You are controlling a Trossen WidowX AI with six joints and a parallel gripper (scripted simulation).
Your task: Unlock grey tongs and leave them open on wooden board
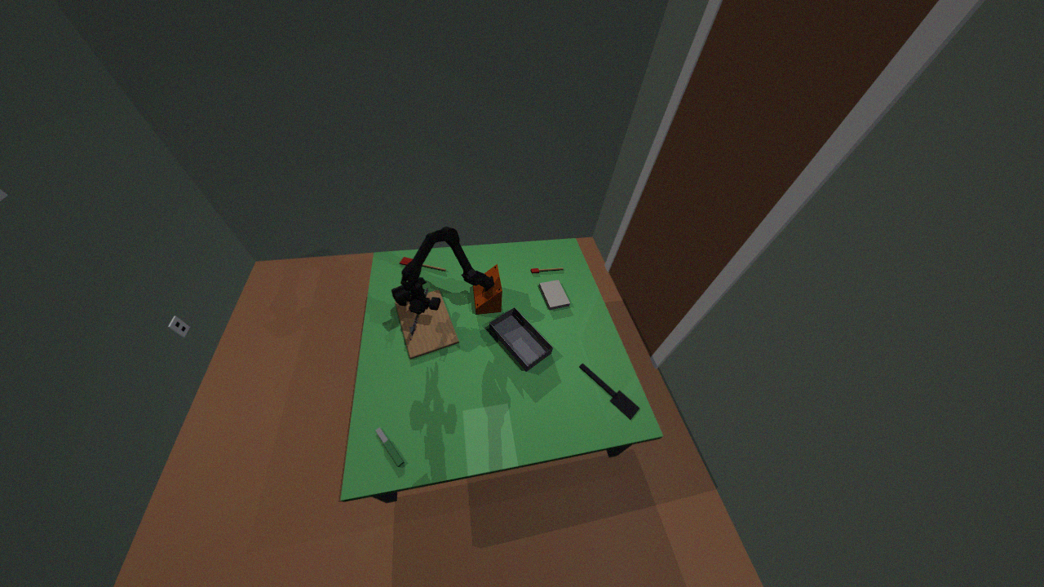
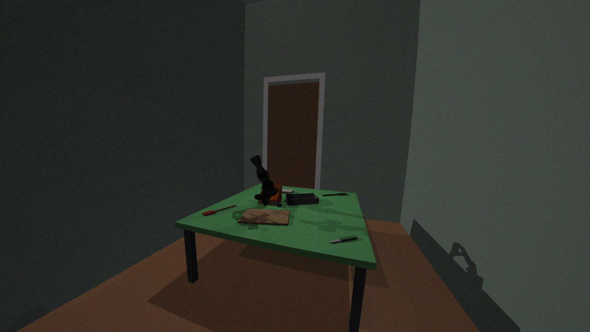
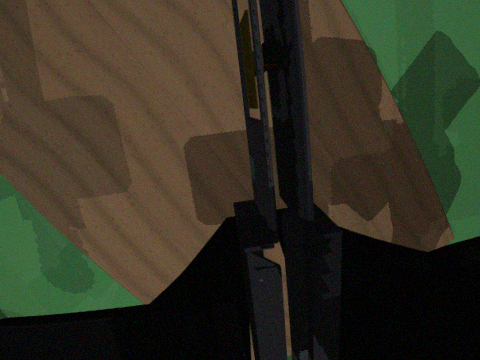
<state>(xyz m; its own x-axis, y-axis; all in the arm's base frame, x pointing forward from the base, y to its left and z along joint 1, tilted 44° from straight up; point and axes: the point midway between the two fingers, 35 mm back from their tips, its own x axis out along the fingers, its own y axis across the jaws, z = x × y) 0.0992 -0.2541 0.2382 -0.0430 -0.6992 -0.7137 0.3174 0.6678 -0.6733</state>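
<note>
Now: the wooden board 90 mm below my gripper tip. From my gripper tip the other things lie so: green-handled tool 570 mm ahead, 170 mm to the right, 90 mm below; then yellow piece 50 mm ahead, 40 mm above, 10 mm to the right; then roasting tin 460 mm to the left, 190 mm ahead, 70 mm below.
</note>
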